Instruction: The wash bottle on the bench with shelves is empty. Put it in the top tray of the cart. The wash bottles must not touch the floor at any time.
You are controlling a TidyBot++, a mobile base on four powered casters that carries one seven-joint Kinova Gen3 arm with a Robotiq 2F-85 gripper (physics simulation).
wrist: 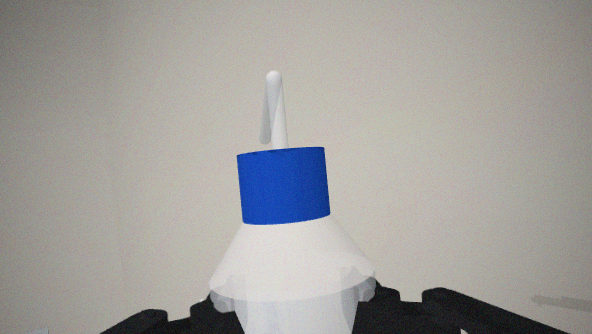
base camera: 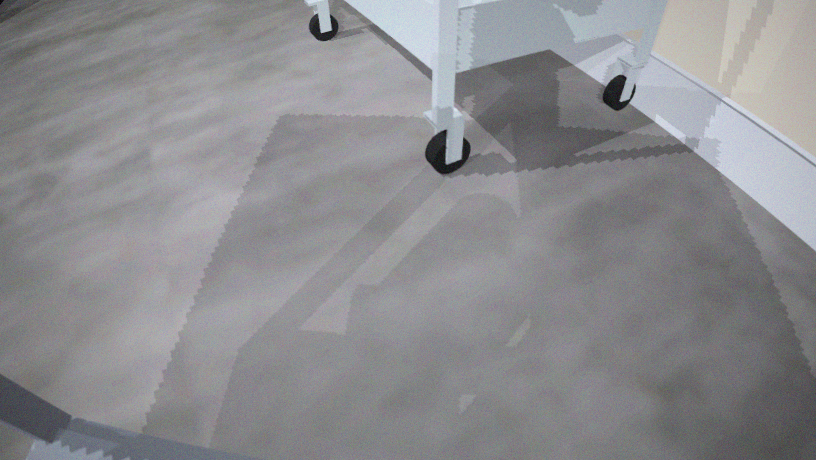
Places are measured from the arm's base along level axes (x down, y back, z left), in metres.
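Pixels of known places: gripper, fingertip midpoint: (wrist: 293, 291).
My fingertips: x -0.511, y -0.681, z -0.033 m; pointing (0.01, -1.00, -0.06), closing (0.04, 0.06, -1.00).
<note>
Ahead of a thing's pixels: the offset from my fingertips to its top centre. "spot": to the spot under its first point. Level surfaces: height alone.
A white wash bottle @[dz +0.003, dx -0.093, dy +0.023 m] (wrist: 292, 260) with a blue cap and a bent white nozzle stands nearly upright, tilted slightly, in the lower middle of the wrist view. My gripper (wrist: 293, 291) is shut on it, with the black fingers on both sides of its body below the shoulder. The lower part of the bottle is out of view. In the base camera view the lower part of the white cart (base camera: 444, 62) shows at the top, with its posts and black wheels. The cart's top tray does not show in either view. The bench with shelves does not show in the base camera view.
A front wheel @[spot: dz +0.041, dx +0.870, dy +0.180 m] (base camera: 447, 152) of the cart stands on the grey floor @[dx +0.907 m] (base camera: 142, 228). Another wheel @[spot: dz -0.202, dx +0.872, dy +0.015 m] (base camera: 619, 92) is close to the white baseboard (base camera: 760, 165) and the beige wall (base camera: 782, 68) at the right. A pale wall (wrist: 450, 125) fills the background of the wrist view.
</note>
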